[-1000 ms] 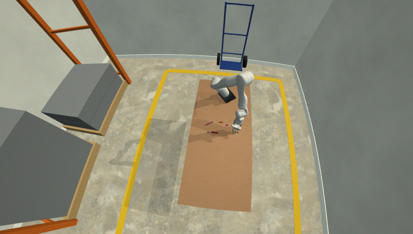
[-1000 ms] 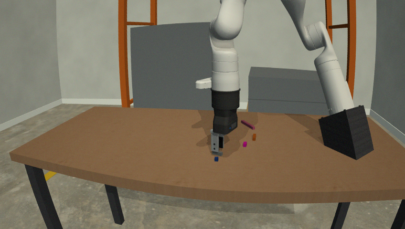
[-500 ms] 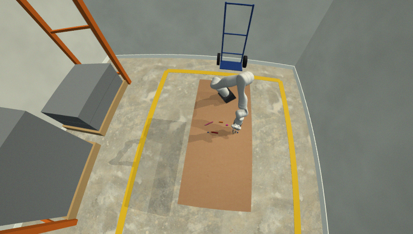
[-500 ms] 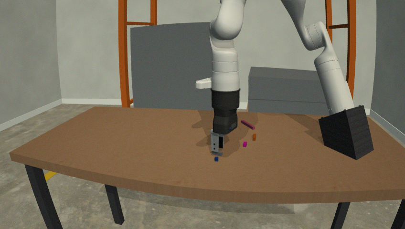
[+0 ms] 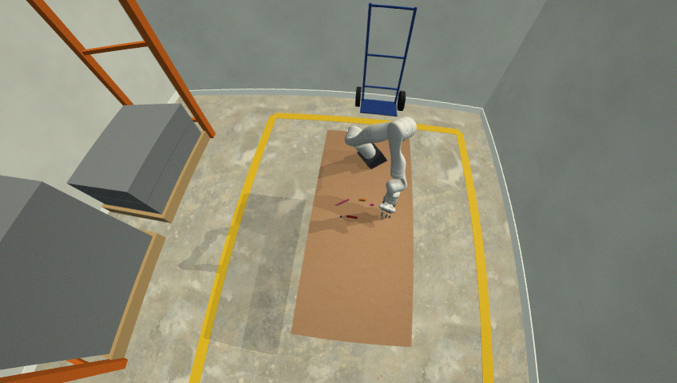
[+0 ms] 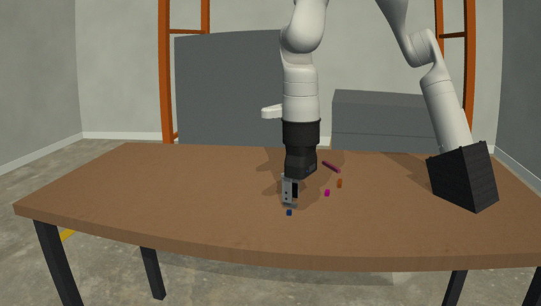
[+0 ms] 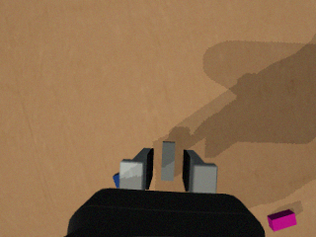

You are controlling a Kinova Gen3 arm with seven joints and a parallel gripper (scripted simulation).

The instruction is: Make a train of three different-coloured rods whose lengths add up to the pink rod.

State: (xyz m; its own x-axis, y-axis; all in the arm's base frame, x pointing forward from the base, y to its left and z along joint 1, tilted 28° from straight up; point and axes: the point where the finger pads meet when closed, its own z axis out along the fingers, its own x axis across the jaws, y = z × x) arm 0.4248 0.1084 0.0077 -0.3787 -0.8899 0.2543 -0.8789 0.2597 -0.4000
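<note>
The grey rod is 30 mm below my hand. Round my hand: red rod: 10 mm ahead, 200 mm to the right, 30 mm below; orange rod: 110 mm behind, 130 mm to the right, 30 mm below; magenta rod: 80 mm behind, 70 mm to the right, 30 mm below.
</note>
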